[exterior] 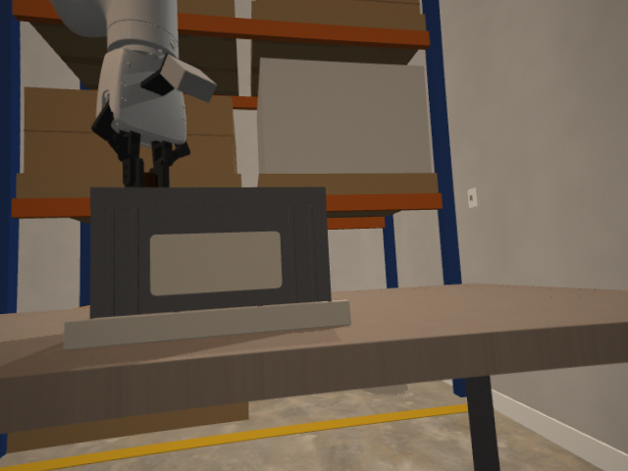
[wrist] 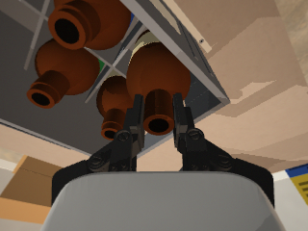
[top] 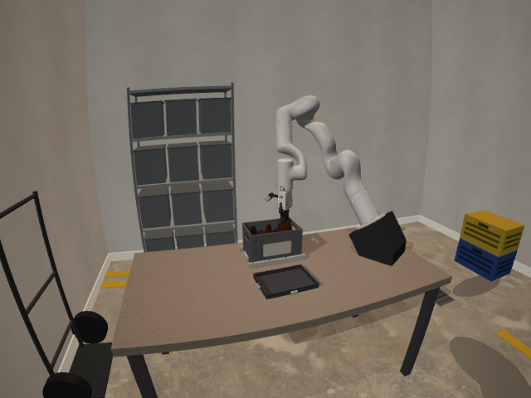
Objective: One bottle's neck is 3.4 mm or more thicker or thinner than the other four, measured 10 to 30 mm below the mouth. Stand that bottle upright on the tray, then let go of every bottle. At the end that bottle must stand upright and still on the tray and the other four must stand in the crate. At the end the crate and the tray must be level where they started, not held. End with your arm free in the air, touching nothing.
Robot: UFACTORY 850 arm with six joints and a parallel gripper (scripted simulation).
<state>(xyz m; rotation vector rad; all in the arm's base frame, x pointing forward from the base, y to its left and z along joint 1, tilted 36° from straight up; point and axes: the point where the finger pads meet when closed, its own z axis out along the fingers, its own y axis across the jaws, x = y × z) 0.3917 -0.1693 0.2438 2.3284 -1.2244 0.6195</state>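
My gripper is now 70 mm above the bottle. The rest, counted from my hand: black tray 190 mm ahead, 290 mm to the left, 180 mm below; dark grey crate 100 mm ahead, 20 mm to the left, 110 mm below.
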